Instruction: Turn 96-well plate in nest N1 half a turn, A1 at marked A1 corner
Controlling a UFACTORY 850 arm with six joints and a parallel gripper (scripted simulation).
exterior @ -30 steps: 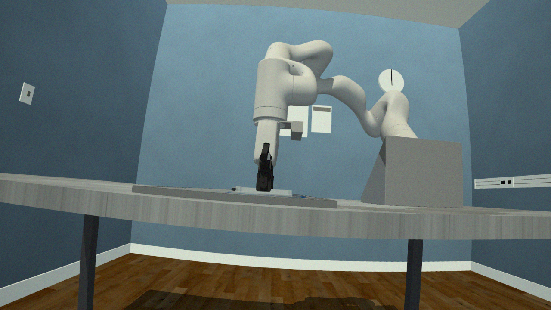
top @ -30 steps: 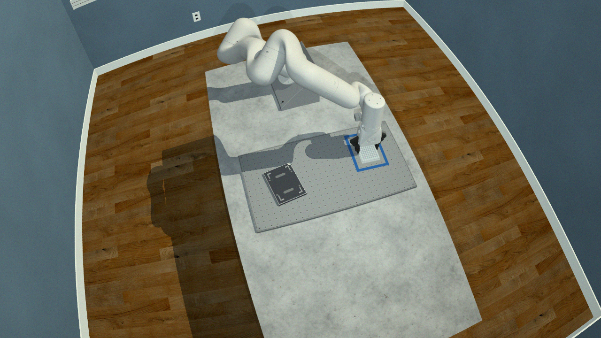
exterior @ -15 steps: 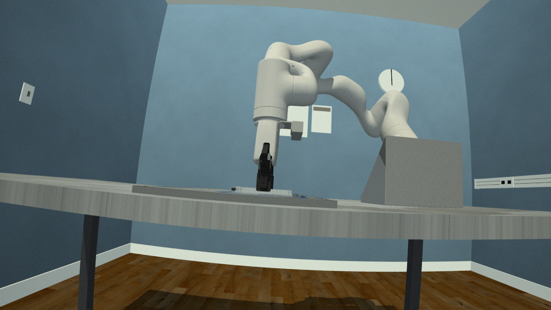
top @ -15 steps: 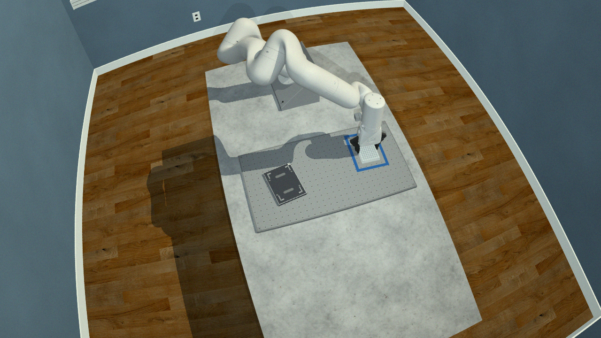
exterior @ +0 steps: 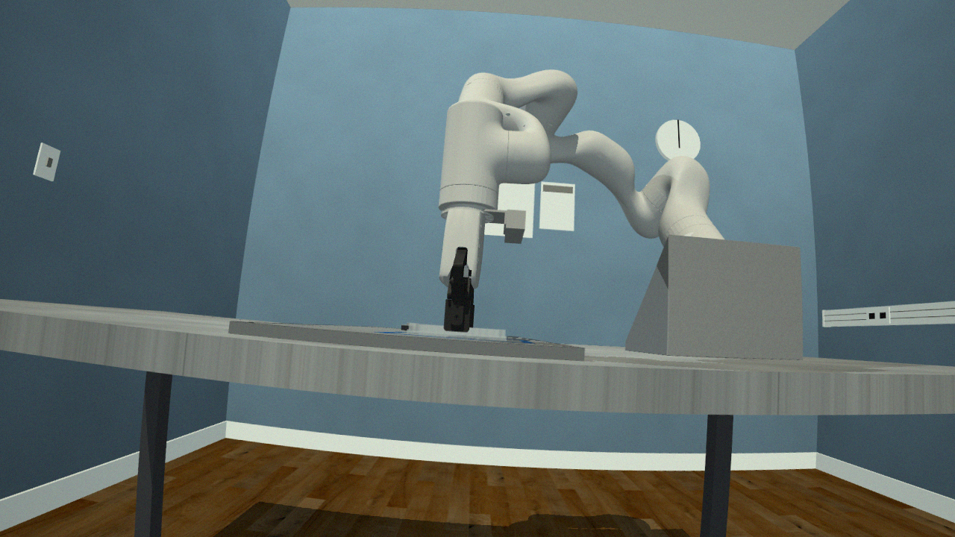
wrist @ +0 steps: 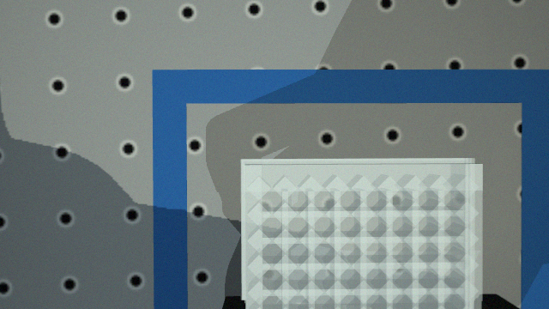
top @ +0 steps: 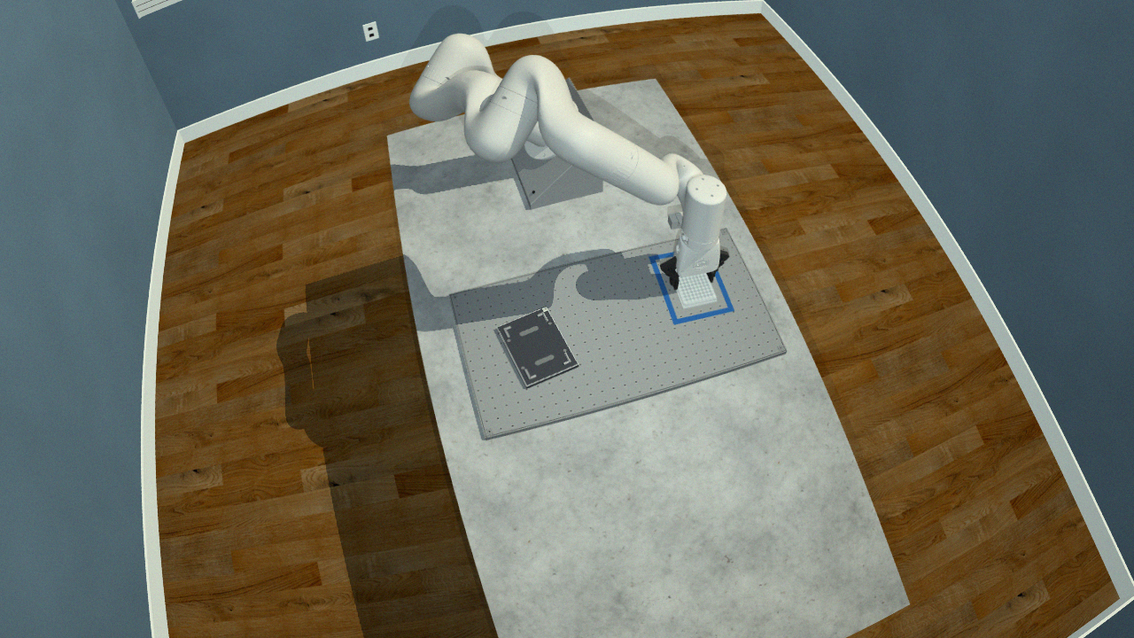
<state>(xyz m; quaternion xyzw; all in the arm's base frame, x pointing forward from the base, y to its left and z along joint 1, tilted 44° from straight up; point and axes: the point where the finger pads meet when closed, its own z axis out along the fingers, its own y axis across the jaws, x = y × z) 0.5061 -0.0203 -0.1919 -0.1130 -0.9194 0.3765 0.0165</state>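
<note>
The dark plate nest lies 390 mm to the right of my hand and 10 mm below it. The rest, counted from my hand: 96-well plate 10 mm below.
</note>
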